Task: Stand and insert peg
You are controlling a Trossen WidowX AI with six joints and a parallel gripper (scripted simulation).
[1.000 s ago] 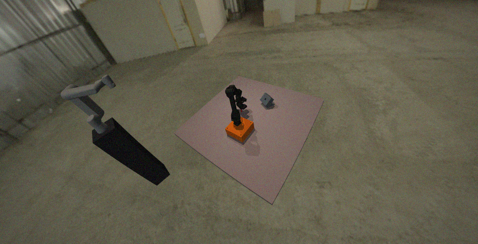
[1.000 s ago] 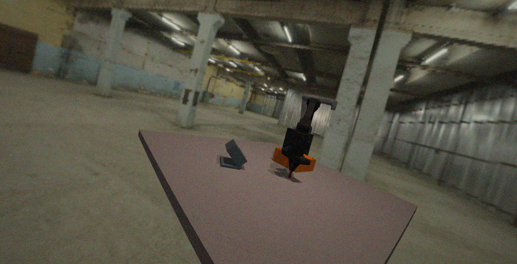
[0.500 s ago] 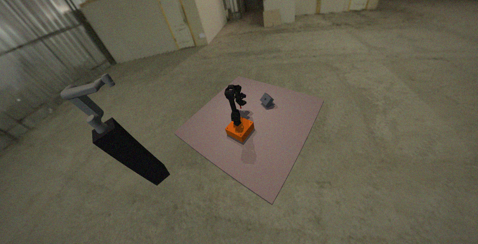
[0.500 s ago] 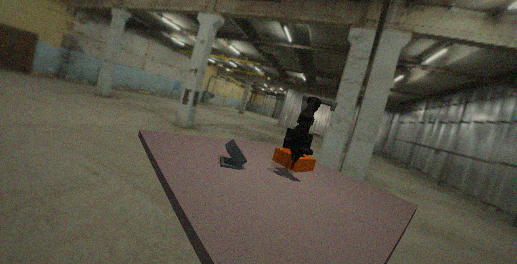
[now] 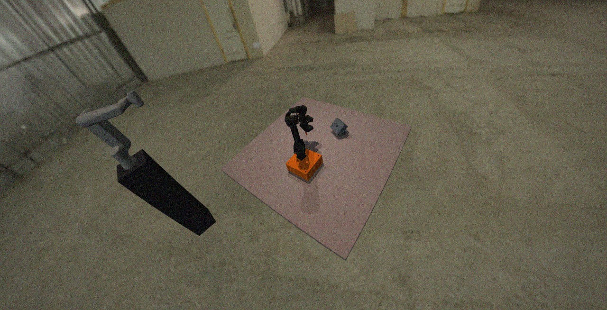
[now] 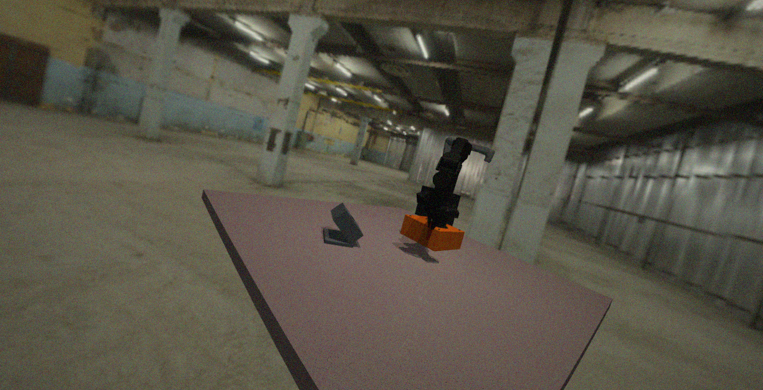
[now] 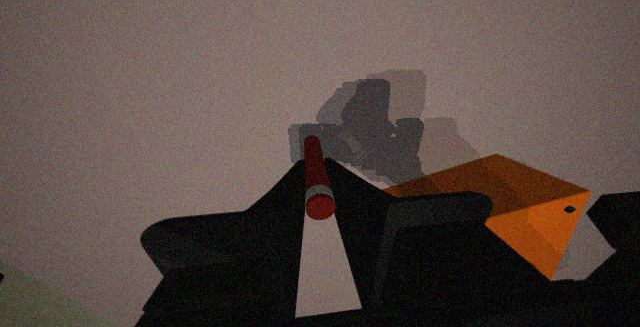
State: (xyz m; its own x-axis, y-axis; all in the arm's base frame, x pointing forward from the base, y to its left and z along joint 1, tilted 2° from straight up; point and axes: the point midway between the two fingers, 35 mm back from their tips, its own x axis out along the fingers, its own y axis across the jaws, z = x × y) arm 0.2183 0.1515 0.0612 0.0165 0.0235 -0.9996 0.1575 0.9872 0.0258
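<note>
Now: the grey sloped panel 260 mm ahead of my gripper tip, 170 mm to the right of it and 50 mm below it. Round my gripper tip: flat foot (280 mm ahead, 170 mm to the right, 110 mm below); then red peg (20 mm above).
</note>
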